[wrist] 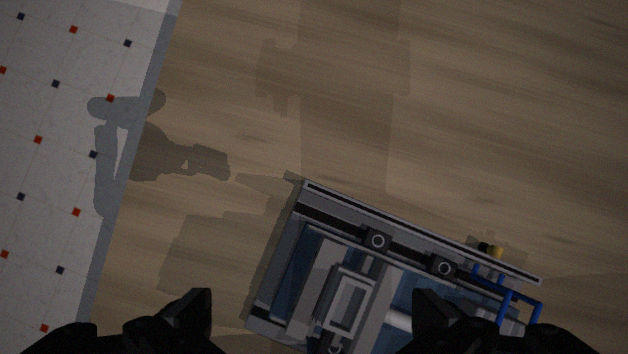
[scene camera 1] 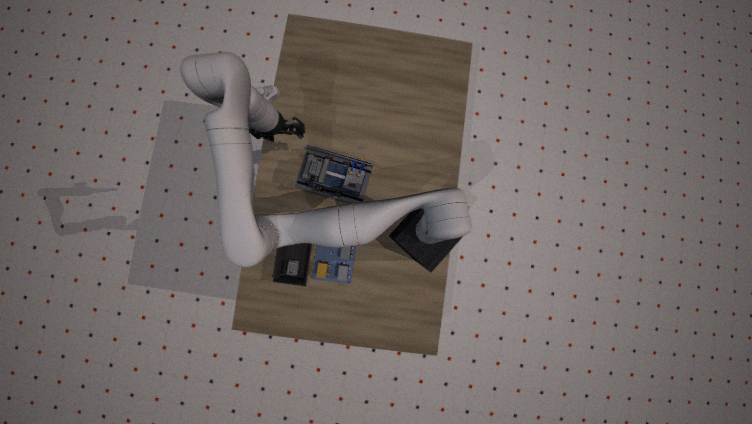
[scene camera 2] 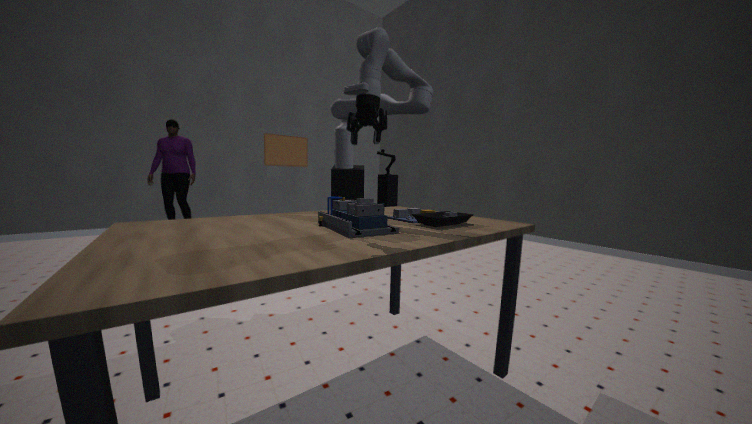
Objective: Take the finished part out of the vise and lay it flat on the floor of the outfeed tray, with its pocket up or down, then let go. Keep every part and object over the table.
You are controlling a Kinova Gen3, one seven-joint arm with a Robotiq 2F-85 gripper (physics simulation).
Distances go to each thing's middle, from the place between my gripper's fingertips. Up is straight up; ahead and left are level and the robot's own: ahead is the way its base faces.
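With the light grey jaw (wrist: 321,267) as my reference, my hand is 20 mm past it, 40 mm to the right of it and 220 mm above it. Going by their middles, of the things named here the light grey jaw is the nearest to my hand. The blue plate (scene camera 1: 322,252), for its part, is a good way behind my hand, far to the left of it and far below it.
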